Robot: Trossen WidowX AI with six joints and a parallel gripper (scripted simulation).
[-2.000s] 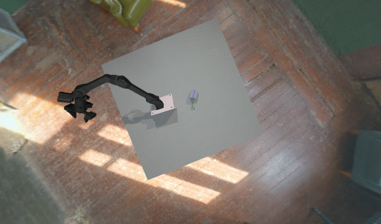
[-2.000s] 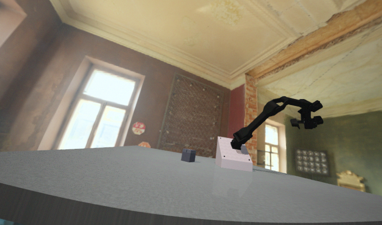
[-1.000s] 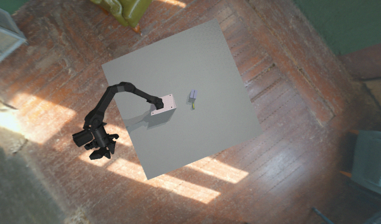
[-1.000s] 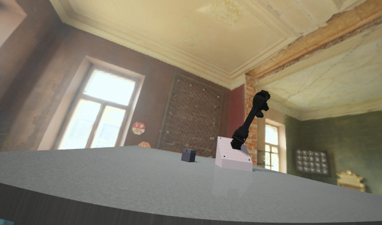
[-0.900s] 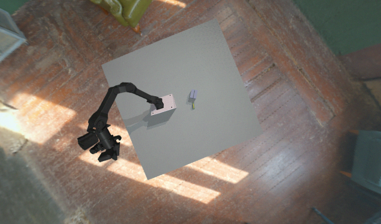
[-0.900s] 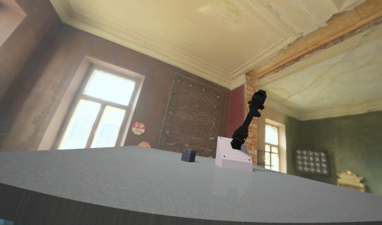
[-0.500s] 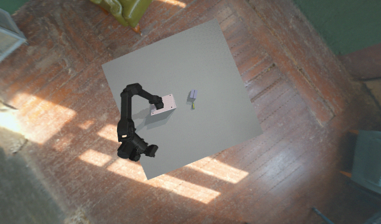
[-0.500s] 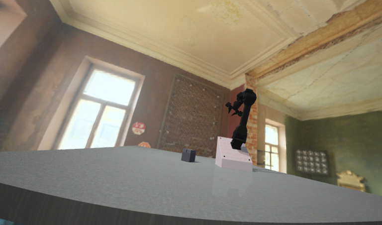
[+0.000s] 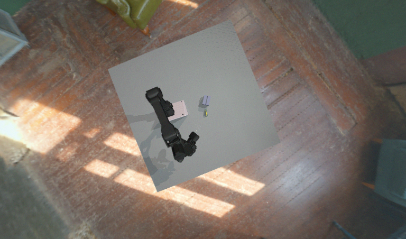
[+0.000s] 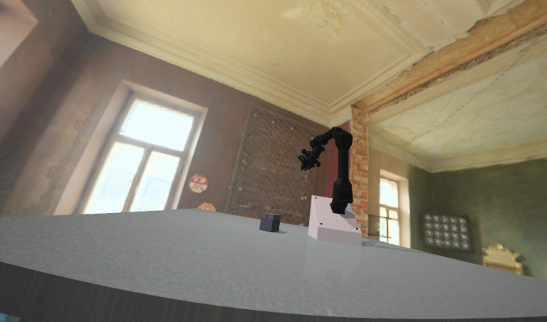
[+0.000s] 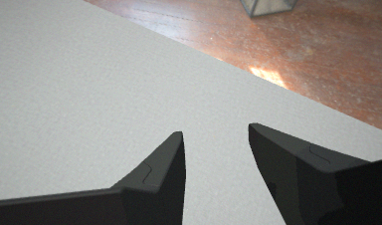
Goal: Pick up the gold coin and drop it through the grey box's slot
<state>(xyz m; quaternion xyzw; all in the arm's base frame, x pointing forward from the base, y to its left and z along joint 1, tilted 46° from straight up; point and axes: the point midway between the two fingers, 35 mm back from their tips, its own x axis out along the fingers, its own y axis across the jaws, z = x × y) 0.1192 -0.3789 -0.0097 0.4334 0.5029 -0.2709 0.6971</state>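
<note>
My gripper tip is now 160 mm short of the thin gold coin, 200 mm to the right of it and 360 mm above it.
</note>
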